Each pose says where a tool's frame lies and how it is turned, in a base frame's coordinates. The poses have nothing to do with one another.
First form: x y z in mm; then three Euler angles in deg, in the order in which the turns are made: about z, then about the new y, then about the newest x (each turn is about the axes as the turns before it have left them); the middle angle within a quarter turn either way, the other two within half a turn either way.
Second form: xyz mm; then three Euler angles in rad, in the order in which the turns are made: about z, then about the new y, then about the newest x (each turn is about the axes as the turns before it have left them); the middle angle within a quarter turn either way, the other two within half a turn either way. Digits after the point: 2 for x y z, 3 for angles.
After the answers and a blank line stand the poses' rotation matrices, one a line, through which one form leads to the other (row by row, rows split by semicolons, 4 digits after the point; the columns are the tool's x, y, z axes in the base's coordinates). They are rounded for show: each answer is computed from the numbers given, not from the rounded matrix.
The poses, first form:
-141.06 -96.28 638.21 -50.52 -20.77 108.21
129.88 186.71 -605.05 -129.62 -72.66 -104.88
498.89 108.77 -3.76 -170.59 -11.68 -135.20
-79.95 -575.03 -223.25 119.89 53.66 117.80
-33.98 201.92 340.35 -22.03 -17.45 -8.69
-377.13 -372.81 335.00 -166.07 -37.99 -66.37
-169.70 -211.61 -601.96 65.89 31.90 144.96
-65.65 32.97 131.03 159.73 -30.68 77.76
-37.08 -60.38 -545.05 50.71 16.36 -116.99
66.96 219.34 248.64 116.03 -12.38 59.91
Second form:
-141.06 -96.28 638.21 -0.882 -0.363 1.889
129.88 186.71 -605.05 -2.262 -1.268 -1.831
498.89 108.77 -3.76 -2.977 -0.204 -2.360
-79.95 -575.03 -223.25 2.092 0.937 2.056
-33.98 201.92 340.35 -0.384 -0.305 -0.152
-377.13 -372.81 335.00 -2.898 -0.663 -1.158
-169.70 -211.61 -601.96 1.150 0.557 2.530
-65.65 32.97 131.03 2.788 -0.535 1.357
-37.08 -60.38 -545.05 0.885 0.286 -2.042
66.96 219.34 248.64 2.025 -0.216 1.046

0.5945 -0.4554 -0.6627; -0.7217 0.0613 -0.6895; 0.3546 0.8882 -0.2922
-0.1901 -0.7861 0.5881; -0.2296 -0.5469 -0.8051; 0.9546 -0.2880 -0.0765
-0.9661 -0.2567 -0.0265; -0.1601 0.6767 -0.7186; 0.2024 -0.6900 -0.6949
-0.2953 0.0493 0.9541; 0.5138 0.8502 0.1151; -0.8055 0.5242 -0.2764
0.8843 0.4128 -0.2181; -0.3578 0.8994 0.2512; 0.2999 -0.1441 0.9430
-0.7649 -0.4508 0.4600; -0.1897 -0.5248 -0.8298; 0.6155 -0.7220 0.3159
0.3468 0.8713 0.3473; 0.7749 -0.0575 -0.6294; -0.5284 0.4874 -0.6951
-0.8068 0.3943 0.4400; 0.2980 -0.3716 0.8793; 0.5102 0.8405 0.1823
0.6076 0.1923 -0.7706; 0.7426 -0.4816 0.4653; -0.2817 -0.8550 -0.4355
-0.4286 -0.3691 0.8246; 0.8777 -0.3867 0.2831; 0.2144 0.8451 0.4897

